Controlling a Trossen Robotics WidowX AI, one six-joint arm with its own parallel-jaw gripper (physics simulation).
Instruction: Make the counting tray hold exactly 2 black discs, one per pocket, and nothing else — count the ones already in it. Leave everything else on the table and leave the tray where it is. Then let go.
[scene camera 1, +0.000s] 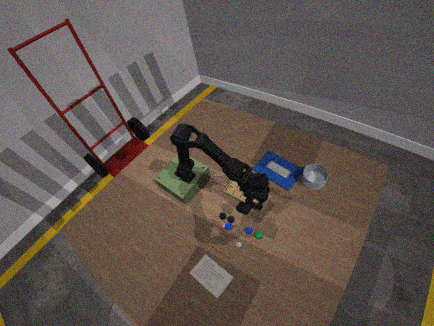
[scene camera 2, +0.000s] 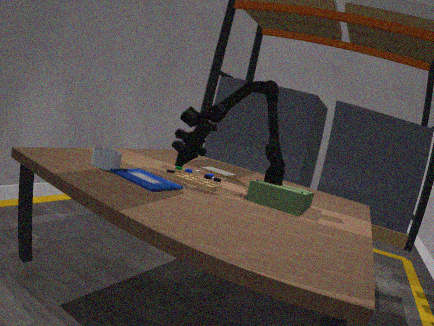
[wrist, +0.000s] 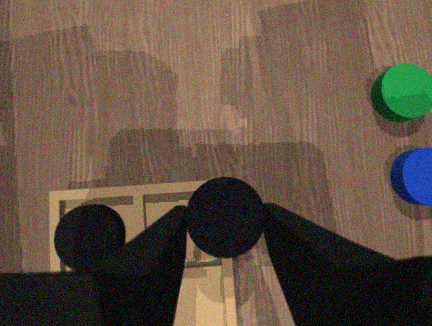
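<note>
The pale wooden counting tray (scene camera 1: 233, 189) (scene camera 2: 201, 184) (wrist: 54, 215) lies under the arm. One black disc (wrist: 90, 236) (scene camera 2: 170, 171) sits in its corner pocket. My gripper (scene camera 1: 251, 206) (scene camera 2: 180, 162) (wrist: 224, 214) is shut on a second black disc, held above the table. In the wrist view it overlaps the tray's right-hand corner, beside the occupied pocket, and hides part of that corner; its exact height is hard to tell. Two more black discs (scene camera 1: 222, 216) (scene camera 1: 230, 219) lie on the table beside the tray. The tray's remaining pockets are partly hidden by the arm and fingers.
Two blue discs (scene camera 1: 228, 226) (scene camera 1: 248, 230), a green disc (scene camera 1: 259, 234) (wrist: 407, 92) and a small white disc (scene camera 1: 239, 244) lie nearby. A thin stick (scene camera 1: 218, 250), a paper sheet (scene camera 1: 211, 276), a blue board (scene camera 1: 291, 181) (scene camera 2: 167, 185) and a grey tin (scene camera 1: 315, 176) (scene camera 2: 106, 158) are farther out.
</note>
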